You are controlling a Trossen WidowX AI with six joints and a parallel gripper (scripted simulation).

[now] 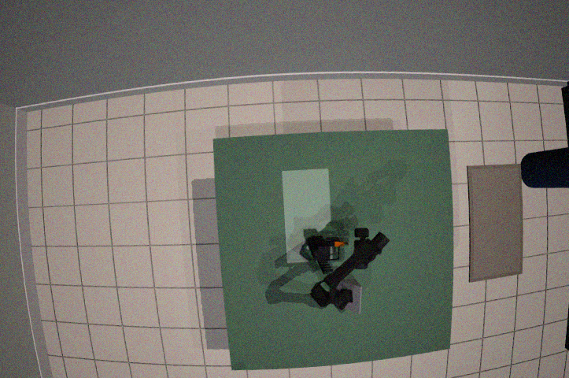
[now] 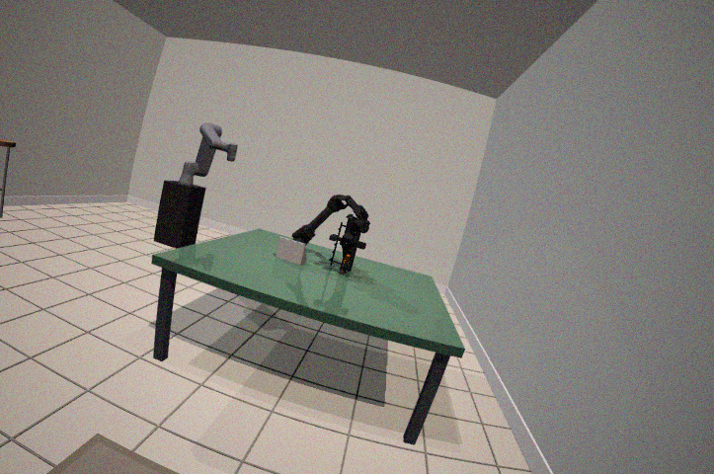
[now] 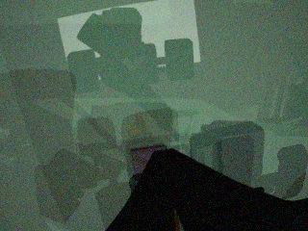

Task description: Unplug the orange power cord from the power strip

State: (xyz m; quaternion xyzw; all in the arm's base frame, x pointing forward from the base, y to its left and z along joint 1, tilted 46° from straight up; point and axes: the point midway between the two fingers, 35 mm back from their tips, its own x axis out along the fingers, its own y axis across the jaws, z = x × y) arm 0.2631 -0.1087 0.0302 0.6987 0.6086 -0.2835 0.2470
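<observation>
The orange plug is 10 mm ahead of my gripper tip, 100 mm to the left of it and 10 mm below it.
</observation>
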